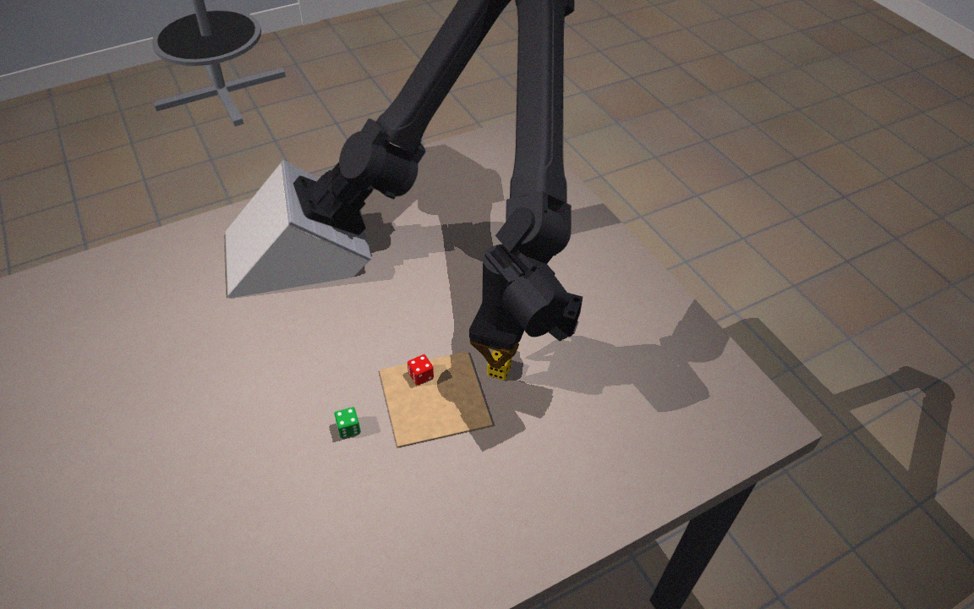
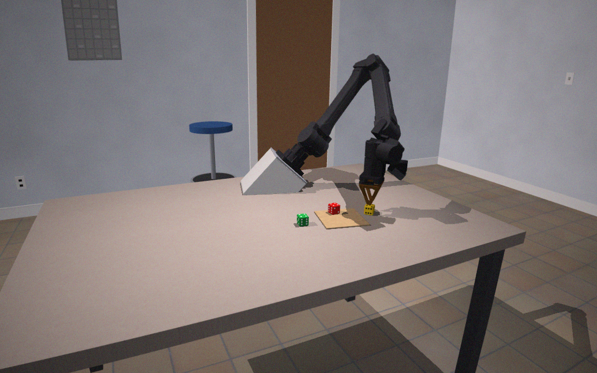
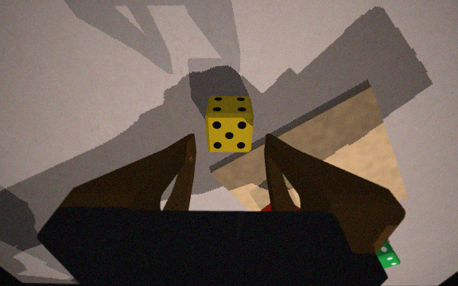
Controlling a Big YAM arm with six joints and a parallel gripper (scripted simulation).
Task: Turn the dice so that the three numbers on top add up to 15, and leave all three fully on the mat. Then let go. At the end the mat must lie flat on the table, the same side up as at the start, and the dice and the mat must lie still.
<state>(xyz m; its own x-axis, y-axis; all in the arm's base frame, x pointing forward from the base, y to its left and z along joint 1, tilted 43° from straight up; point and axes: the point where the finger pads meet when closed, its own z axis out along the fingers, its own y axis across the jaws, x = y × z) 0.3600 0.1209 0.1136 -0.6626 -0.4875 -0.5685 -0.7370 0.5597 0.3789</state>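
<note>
My hand is 3 cm above the yellow die. Round my hand: tan mat: 11 cm to the right, 5 cm below, 1 cm ahead; then green die: 24 cm to the right, 3 cm below, 1 cm ahead; then red die: 12 cm to the right, 3 cm below, 3 cm behind.
</note>
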